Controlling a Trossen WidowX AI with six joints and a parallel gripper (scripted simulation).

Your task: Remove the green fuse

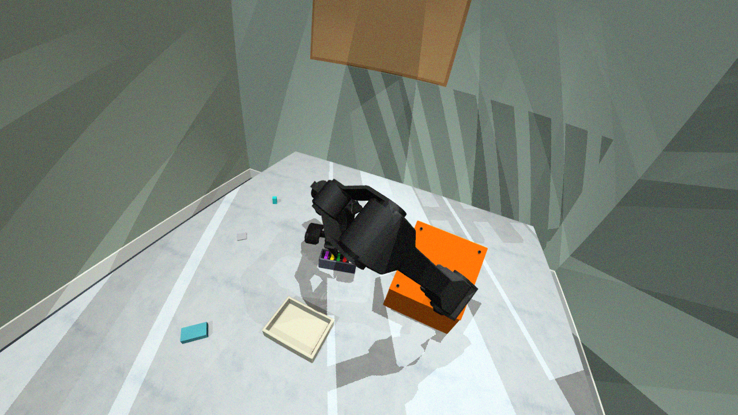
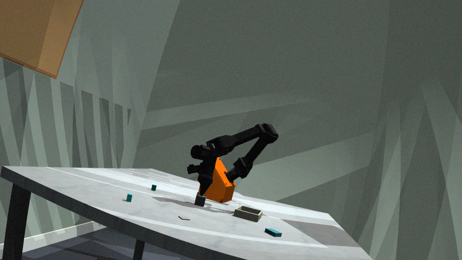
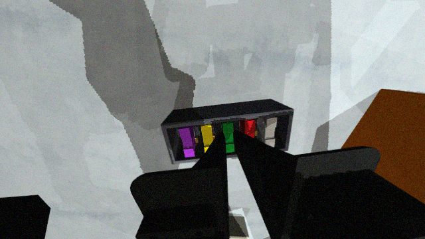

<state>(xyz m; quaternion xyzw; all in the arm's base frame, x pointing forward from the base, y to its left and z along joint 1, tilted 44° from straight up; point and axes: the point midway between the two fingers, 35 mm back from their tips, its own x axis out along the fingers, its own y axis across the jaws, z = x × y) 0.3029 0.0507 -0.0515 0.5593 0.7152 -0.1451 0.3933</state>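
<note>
My gripper tip is 4 cm past the beige tray, 22 cm to the right of it and 3 cm above it. From my gripper tip the other things lie so: small grey tile 32 cm ahead, 9 cm to the left, 3 cm below; then green fuse 1 cm below; then flat teal block 15 cm ahead, 37 cm to the left, 3 cm below.
</note>
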